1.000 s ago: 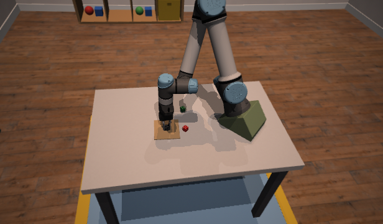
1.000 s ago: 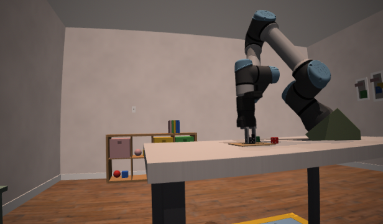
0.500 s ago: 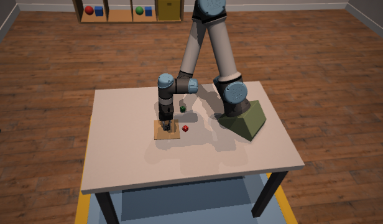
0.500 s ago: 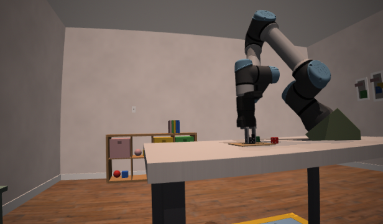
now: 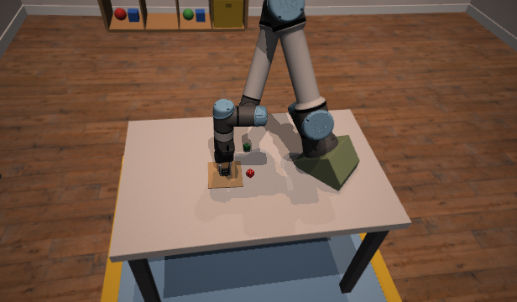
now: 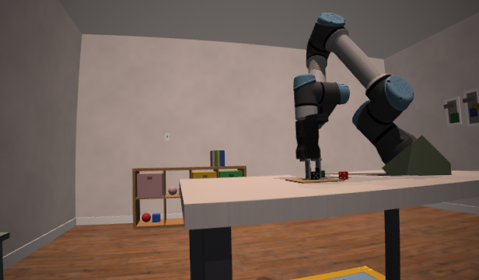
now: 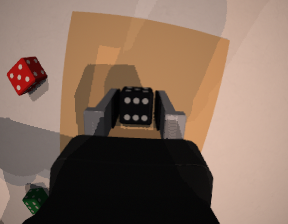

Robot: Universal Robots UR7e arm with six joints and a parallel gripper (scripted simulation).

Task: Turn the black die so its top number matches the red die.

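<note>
Right now the black die is 1 cm below my hand. Round my hand: red die 9 cm behind, 4 cm to the left, 1 cm below; then green die 15 cm behind, 10 cm to the right, 1 cm below; then tan mat 2 cm below.
</note>
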